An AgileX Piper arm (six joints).
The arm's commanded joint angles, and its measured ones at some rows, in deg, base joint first. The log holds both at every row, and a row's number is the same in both.
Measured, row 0: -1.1 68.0 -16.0 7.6 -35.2 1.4
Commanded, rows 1 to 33: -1.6 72.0 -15.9 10.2 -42.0 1.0; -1.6 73.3 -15.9 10.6 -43.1 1.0; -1.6 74.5 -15.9 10.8 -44.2 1.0; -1.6 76.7 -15.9 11.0 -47.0 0.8; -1.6 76.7 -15.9 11.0 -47.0 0.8; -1.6 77.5 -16.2 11.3 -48.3 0.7; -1.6 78.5 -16.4 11.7 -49.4 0.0; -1.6 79.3 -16.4 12.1 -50.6 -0.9; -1.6 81.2 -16.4 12.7 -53.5 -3.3; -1.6 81.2 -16.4 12.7 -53.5 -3.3; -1.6 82.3 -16.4 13.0 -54.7 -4.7; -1.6 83.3 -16.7 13.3 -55.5 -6.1; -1.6 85.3 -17.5 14.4 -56.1 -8.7; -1.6 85.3 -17.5 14.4 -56.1 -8.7; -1.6 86.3 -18.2 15.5 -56.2 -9.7; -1.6 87.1 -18.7 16.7 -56.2 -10.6; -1.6 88.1 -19.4 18.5 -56.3 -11.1; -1.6 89.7 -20.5 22.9 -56.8 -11.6; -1.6 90.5 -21.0 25.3 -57.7 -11.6; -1.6 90.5 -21.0 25.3 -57.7 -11.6; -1.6 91.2 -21.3 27.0 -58.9 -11.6; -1.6 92.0 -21.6 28.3 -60.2 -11.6; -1.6 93.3 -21.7 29.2 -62.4 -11.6; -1.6 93.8 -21.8 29.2 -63.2 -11.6; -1.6 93.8 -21.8 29.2 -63.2 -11.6; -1.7 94.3 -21.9 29.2 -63.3 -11.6; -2.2 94.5 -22.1 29.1 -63.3 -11.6; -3.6 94.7 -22.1 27.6 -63.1 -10.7; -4.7 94.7 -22.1 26.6 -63.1 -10.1; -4.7 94.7 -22.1 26.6 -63.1 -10.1; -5.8 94.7 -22.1 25.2 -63.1 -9.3; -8.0 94.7 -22.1 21.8 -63.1 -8.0; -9.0 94.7 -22.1 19.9 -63.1 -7.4
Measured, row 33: -6.2 94.7 -21.5 24.5 -61.9 -9.1
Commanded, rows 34 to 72: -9.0 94.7 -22.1 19.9 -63.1 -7.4; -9.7 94.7 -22.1 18.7 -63.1 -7.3; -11.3 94.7 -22.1 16.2 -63.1 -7.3; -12.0 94.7 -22.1 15.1 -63.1 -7.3; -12.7 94.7 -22.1 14.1 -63.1 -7.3; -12.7 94.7 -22.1 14.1 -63.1 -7.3; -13.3 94.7 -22.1 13.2 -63.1 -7.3; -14.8 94.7 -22.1 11.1 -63.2 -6.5; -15.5 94.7 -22.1 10.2 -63.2 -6.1; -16.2 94.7 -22.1 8.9 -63.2 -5.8; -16.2 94.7 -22.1 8.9 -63.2 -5.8; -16.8 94.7 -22.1 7.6 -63.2 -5.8; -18.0 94.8 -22.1 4.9 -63.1 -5.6; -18.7 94.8 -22.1 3.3 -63.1 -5.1; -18.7 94.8 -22.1 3.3 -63.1 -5.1; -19.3 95.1 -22.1 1.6 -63.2 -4.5; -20.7 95.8 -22.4 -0.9 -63.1 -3.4; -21.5 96.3 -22.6 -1.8 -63.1 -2.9; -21.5 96.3 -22.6 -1.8 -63.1 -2.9; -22.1 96.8 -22.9 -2.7 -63.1 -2.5; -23.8 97.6 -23.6 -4.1 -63.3 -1.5; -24.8 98.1 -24.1 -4.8 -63.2 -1.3; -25.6 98.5 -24.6 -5.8 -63.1 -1.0; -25.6 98.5 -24.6 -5.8 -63.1 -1.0; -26.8 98.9 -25.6 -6.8 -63.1 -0.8; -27.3 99.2 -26.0 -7.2 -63.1 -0.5; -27.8 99.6 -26.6 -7.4 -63.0 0.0; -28.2 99.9 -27.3 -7.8 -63.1 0.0; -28.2 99.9 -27.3 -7.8 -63.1 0.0; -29.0 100.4 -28.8 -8.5 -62.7 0.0; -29.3 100.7 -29.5 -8.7 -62.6 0.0; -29.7 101.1 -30.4 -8.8 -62.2 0.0; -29.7 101.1 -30.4 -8.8 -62.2 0.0; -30.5 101.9 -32.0 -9.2 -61.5 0.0; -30.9 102.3 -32.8 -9.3 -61.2 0.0; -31.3 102.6 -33.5 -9.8 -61.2 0.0; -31.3 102.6 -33.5 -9.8 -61.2 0.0; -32.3 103.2 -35.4 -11.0 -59.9 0.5; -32.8 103.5 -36.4 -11.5 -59.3 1.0
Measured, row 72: -31.3 102.8 -33.8 -9.6 -60.8 0.0
